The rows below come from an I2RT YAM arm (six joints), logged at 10 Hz.
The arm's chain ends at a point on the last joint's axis. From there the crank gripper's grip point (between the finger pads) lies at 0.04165 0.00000 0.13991 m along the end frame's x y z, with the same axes.
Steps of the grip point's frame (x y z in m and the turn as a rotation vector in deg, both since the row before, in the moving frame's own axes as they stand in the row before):
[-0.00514 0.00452 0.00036 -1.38 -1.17 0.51]
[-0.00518 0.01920 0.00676 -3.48 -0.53 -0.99]
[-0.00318 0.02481 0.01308 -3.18 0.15 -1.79]
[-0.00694 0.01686 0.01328 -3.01 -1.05 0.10]
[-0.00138 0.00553 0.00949 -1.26 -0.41 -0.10]
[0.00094 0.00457 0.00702 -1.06 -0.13 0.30]
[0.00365 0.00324 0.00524 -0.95 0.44 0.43]
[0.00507 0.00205 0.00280 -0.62 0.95 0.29]
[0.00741 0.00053 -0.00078 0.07 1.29 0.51]
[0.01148 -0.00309 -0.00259 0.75 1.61 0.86]
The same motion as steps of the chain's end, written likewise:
[-0.00226 0.00078 -0.00042 -1.38 -1.17 0.51]
[-0.00395 0.01140 0.00662 -3.48 -0.53 -0.99]
[-0.00365 0.01836 0.01337 -3.18 0.15 -1.79]
[-0.00436 0.00942 0.01274 -3.01 -1.05 0.10]
[-0.00038 0.00252 0.00923 -1.26 -0.41 -0.10]
[0.00126 0.00176 0.00695 -1.06 -0.13 0.30]
[0.00259 0.00061 0.00559 -0.95 0.44 0.43]
[0.00276 0.00032 0.00352 -0.62 0.95 0.29]
[0.00427 0.00032 0.00019 0.07 1.29 0.51]
[0.00756 -0.00192 -0.00136 0.75 1.61 0.86]

